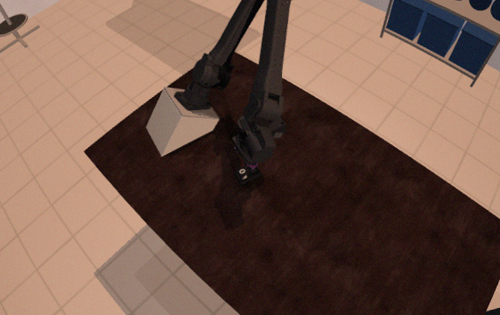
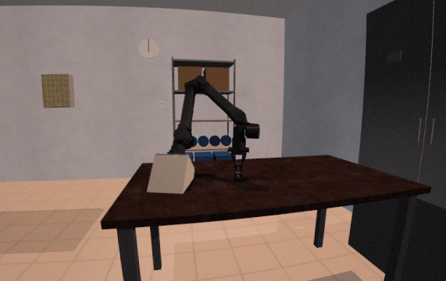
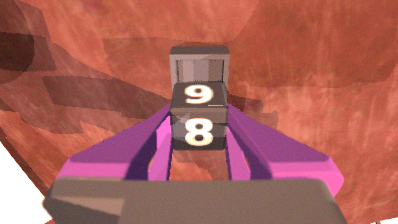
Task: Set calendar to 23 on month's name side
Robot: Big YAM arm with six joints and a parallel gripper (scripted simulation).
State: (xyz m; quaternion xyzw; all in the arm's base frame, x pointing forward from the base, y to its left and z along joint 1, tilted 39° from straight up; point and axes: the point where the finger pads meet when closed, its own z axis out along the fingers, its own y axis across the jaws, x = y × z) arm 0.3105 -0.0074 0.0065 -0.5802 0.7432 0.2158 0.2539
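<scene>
My hand is 5 cm above the dark tray and 1 cm to the left of it.
</scene>
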